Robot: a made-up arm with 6 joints.
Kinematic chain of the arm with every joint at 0, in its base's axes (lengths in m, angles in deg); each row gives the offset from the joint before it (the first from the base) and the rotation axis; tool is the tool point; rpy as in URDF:
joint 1: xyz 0 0 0.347 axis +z
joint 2: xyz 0 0 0 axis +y
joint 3: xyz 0.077 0 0.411 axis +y
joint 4: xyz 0.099 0 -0.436 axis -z
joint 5: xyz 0 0 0 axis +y
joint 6: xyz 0.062 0 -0.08 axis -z
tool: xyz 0 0 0 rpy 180 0 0
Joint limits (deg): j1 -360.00..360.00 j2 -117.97..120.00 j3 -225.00..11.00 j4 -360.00..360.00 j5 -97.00..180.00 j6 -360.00..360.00
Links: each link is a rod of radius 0.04 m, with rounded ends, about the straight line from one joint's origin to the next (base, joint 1, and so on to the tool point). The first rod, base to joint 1, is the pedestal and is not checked.
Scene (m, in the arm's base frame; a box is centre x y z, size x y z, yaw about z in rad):
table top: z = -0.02
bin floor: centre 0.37 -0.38 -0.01 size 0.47 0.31 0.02 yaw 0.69
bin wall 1: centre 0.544 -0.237 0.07 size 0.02 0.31 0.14 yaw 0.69
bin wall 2: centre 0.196 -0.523 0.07 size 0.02 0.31 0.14 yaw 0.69
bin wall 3: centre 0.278 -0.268 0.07 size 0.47 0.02 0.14 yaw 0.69
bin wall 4: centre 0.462 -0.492 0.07 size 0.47 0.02 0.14 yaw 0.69
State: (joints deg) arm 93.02 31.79 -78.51 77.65 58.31 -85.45
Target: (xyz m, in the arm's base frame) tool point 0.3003 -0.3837 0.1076
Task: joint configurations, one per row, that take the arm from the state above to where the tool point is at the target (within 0.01 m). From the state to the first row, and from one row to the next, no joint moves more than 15 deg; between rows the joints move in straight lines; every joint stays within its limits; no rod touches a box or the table.
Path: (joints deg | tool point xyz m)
1: 78.68 30.21 -77.60 76.79 56.49 -84.78 | 0.1117 0.7189 0.3708
2: 64.35 28.62 -76.68 75.93 54.68 -84.10 | 0.2869 0.6634 0.3831
3: 50.01 27.04 -75.77 75.07 52.86 -83.43 | 0.4415 0.5660 0.3953
4: 35.67 25.45 -74.85 74.21 51.05 -82.75 | 0.5656 0.4335 0.4076
5: 21.34 23.87 -73.94 73.36 49.23 -82.08 | 0.6515 0.2752 0.4197
6: 7.00 22.28 -73.02 72.50 47.42 -81.40 | 0.6941 0.1015 0.4318
7: -7.36 26.15 -66.19 74.18 43.14 -82.41 | 0.6650 -0.0767 0.3331
8: -21.71 30.02 -59.36 75.87 38.86 -83.43 | 0.5780 -0.2281 0.2443
9: -36.07 33.89 -52.52 77.55 34.58 -84.44 | 0.4491 -0.3339 0.1683
10: -50.43 37.75 -45.69 79.24 30.30 -85.45 | 0.3003 -0.3837 0.1076

